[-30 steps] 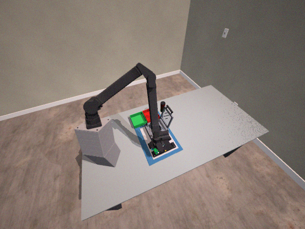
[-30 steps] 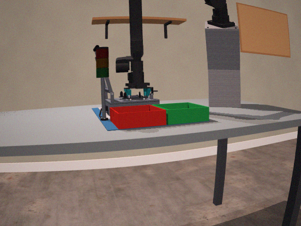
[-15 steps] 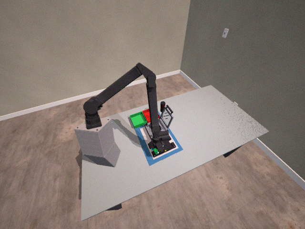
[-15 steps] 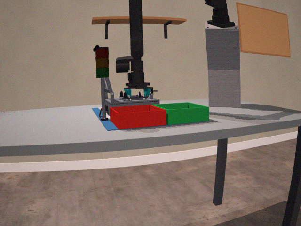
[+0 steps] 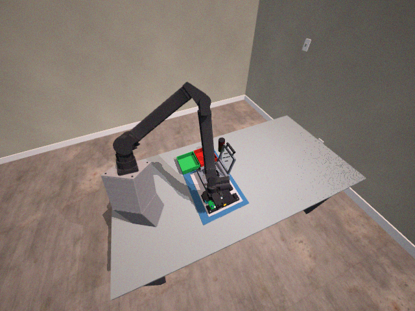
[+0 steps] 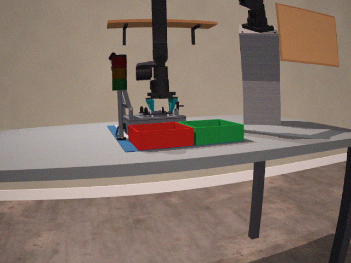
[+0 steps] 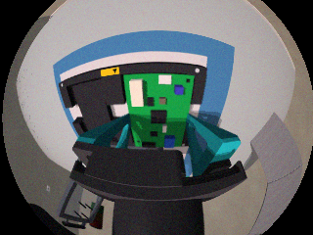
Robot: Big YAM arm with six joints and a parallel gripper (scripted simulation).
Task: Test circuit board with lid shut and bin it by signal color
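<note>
Right now the tester plate is 170 mm to the left of my hand, 80 mm ahead of it and 30 mm above it. The rest, counted from my hand: tester lid: 200 mm ahead, 160 mm to the left, 140 mm above; then green circuit board: right at my hand; then latch hook: 230 mm to the left, 50 mm above, 20 mm ahead.
</note>
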